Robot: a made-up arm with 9 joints. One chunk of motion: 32 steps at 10 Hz.
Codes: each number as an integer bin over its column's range. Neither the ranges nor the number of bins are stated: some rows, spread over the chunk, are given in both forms.
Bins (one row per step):
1: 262 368 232 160 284 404 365 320 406
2: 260 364 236 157 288 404 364 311 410
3: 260 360 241 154 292 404 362 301 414
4: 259 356 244 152 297 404 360 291 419
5: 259 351 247 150 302 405 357 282 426
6: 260 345 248 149 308 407 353 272 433
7: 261 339 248 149 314 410 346 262 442
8: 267 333 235 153 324 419 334 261 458
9: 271 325 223 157 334 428 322 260 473
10: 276 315 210 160 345 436 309 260 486
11: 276 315 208 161 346 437 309 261 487
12: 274 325 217 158 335 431 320 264 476
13: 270 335 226 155 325 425 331 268 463
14: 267 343 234 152 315 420 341 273 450
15: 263 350 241 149 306 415 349 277 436
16: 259 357 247 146 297 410 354 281 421
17: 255 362 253 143 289 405 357 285 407
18: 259 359 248 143 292 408 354 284 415
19: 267 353 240 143 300 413 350 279 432
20: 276 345 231 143 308 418 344 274 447
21: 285 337 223 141 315 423 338 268 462
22: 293 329 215 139 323 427 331 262 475
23: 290 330 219 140 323 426 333 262 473
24: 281 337 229 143 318 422 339 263 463
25: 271 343 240 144 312 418 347 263 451
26: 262 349 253 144 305 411 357 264 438
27: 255 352 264 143 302 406 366 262 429
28: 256 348 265 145 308 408 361 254 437
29: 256 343 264 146 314 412 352 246 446
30: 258 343 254 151 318 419 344 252 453
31: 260 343 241 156 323 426 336 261 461
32: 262 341 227 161 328 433 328 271 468
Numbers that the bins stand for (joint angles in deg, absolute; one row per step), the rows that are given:
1: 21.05 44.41 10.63 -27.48 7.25 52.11 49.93 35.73 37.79
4: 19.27 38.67 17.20 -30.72 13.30 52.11 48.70 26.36 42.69
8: 24.02 27.65 12.27 -30.32 25.86 59.74 42.29 16.68 57.38
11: 29.37 19.03 -2.50 -27.08 36.10 68.91 36.12 16.68 68.31
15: 21.65 35.79 15.56 -31.94 17.48 57.71 45.99 21.84 49.09
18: 19.27 40.10 19.39 -34.36 10.97 54.14 47.22 24.10 41.18
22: 39.48 25.74 1.33 -35.98 25.40 63.82 41.55 17.00 63.79
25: 26.40 32.44 15.01 -33.96 20.28 59.24 45.49 17.32 54.74
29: 17.49 32.44 28.14 -33.15 21.21 56.18 46.73 11.83 52.86
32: 21.05 31.48 7.89 -27.08 27.72 66.87 40.81 19.91 61.15
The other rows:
2: 19.86 42.50 12.82 -28.70 9.11 52.11 49.69 32.82 39.30
3: 19.86 40.58 15.56 -29.91 10.97 52.11 49.19 29.59 40.81
5: 19.27 36.27 18.84 -31.53 15.62 52.62 47.96 23.46 45.33
6: 19.86 33.40 19.39 -31.94 18.42 53.64 46.97 20.23 47.96
7: 20.46 30.53 19.39 -31.94 21.21 55.16 45.25 17.00 51.35
9: 26.40 23.82 5.71 -28.70 30.51 64.33 39.33 16.35 63.03
10: 29.37 19.03 -1.41 -27.48 35.63 68.40 36.12 16.35 67.93
12: 28.18 23.82 2.42 -28.29 30.98 65.85 38.83 17.64 64.16
13: 25.81 28.61 7.35 -29.51 26.33 62.80 41.55 18.94 59.27
14: 24.02 32.44 11.73 -30.72 21.67 60.25 44.01 20.55 54.37
16: 19.27 39.14 18.84 -33.15 13.30 55.16 47.22 23.13 43.44
17: 16.89 41.54 22.12 -34.36 9.57 52.62 47.96 24.43 38.17
19: 24.02 37.23 15.01 -34.36 14.69 56.69 46.23 22.49 47.59
20: 29.37 33.40 10.08 -34.36 18.42 59.24 44.75 20.87 53.24
21: 34.72 29.57 5.71 -35.17 21.67 61.78 43.27 18.94 58.89
23: 37.69 26.22 3.52 -35.58 25.40 63.31 42.04 17.00 63.03
24: 32.34 29.57 8.99 -34.36 23.07 61.27 43.52 17.32 59.27
26: 21.05 35.31 22.12 -33.96 17.02 55.67 47.96 17.64 49.85
27: 16.89 36.75 28.14 -34.36 15.62 53.13 50.18 17.00 46.46
28: 17.49 34.83 28.69 -33.55 18.42 54.14 48.95 14.42 49.47
30: 18.68 32.44 22.67 -31.13 23.07 59.74 44.75 13.77 55.50
31: 19.86 32.44 15.56 -29.10 25.40 63.31 42.78 16.68 58.51

